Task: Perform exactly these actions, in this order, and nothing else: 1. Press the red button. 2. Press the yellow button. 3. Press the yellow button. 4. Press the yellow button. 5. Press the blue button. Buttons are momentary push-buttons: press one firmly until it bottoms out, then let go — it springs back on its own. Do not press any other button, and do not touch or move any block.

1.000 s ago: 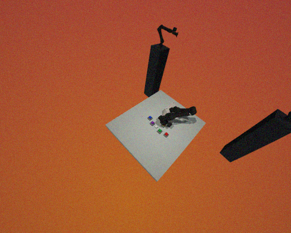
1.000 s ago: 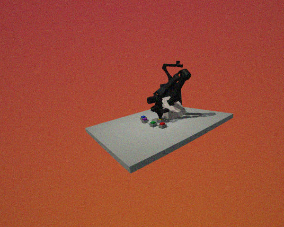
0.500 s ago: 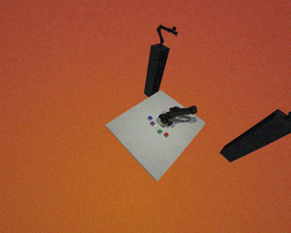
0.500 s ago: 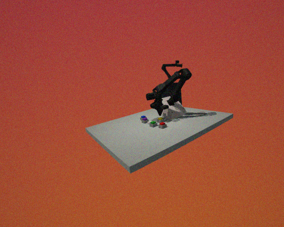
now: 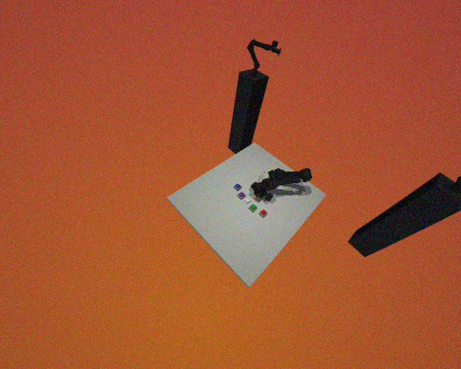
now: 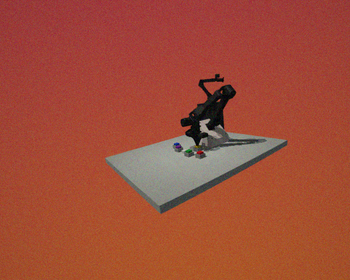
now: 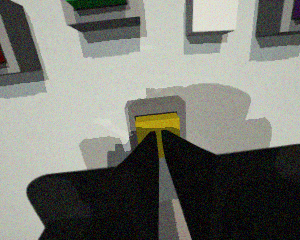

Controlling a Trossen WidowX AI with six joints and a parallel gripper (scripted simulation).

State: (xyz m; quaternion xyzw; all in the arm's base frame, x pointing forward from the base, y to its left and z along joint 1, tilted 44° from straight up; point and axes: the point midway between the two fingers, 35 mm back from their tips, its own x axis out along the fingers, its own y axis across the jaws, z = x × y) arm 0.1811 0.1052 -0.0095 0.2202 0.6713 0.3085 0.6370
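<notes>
Now: the blue button 60 mm ahead of my gripper tip, 190 mm to the right of it and 10 mm below it. Round my gripper tip: white block 90 mm ahead, 40 mm to the right, 30 mm below; green button 100 mm ahead, 40 mm to the left, 10 mm below; yellow button 10 mm below.
</notes>
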